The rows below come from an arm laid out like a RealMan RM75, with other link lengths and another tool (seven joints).
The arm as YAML. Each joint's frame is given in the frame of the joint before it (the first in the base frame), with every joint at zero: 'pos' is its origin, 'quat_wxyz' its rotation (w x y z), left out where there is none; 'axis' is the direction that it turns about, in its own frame. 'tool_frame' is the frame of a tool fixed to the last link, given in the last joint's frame.
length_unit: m
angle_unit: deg
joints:
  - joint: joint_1
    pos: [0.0, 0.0, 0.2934]
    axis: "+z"
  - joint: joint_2
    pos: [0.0, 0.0, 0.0]
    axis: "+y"
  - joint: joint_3
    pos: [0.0, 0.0, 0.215]
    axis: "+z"
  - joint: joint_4
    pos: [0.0, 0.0, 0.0]
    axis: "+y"
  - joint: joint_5
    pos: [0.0, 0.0, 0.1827]
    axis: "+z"
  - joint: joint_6
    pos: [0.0, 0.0, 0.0]
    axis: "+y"
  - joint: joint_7
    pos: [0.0, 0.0, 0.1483]
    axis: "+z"
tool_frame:
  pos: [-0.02, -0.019, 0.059]
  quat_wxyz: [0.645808, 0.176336, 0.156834, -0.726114]
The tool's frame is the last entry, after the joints.
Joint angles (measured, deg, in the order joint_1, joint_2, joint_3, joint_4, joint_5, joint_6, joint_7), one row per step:
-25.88, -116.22, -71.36, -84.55, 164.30, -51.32, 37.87
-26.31, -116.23, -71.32, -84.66, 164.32, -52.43, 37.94
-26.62, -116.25, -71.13, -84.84, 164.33, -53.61, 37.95
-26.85, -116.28, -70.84, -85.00, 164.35, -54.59, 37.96
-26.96, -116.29, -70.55, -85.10, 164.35, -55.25, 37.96
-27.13, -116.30, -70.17, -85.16, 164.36, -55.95, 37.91
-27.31, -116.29, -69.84, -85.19, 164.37, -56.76, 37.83
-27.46, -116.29, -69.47, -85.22, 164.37, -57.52, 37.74
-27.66, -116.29, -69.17, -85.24, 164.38, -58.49, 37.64
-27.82, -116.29, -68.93, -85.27, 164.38, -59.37, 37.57
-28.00, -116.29, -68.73, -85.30, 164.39, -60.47, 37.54
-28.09, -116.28, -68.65, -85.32, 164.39, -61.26, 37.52
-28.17, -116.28, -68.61, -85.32, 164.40, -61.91, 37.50
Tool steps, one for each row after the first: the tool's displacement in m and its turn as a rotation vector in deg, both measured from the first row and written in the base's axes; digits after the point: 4 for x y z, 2 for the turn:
0.0003, -0.0009, -0.0005, -0.53, 0.62, 0.19
0.0001, -0.0028, -0.0016, -1.18, 1.25, 0.46
0.0001, -0.0048, -0.0030, -1.82, 1.82, 0.64
-0.0003, -0.0065, -0.0043, -2.33, 2.25, 0.78
-0.0006, -0.0085, -0.0060, -2.91, 2.74, 0.92
-0.0014, -0.0104, -0.0073, -3.48, 3.29, 1.19
-0.0023, -0.0126, -0.0088, -4.06, 3.81, 1.44
-0.0036, -0.0148, -0.0100, -4.67, 4.43, 1.84
-0.0048, -0.0168, -0.0109, -5.20, 4.98, 2.21
-0.0066, -0.0191, -0.0116, -5.80, 5.68, 2.70
-0.0082, -0.0207, -0.0117, -6.18, 6.15, 3.13
-0.0096, -0.0219, -0.0118, -6.47, 6.54, 3.50

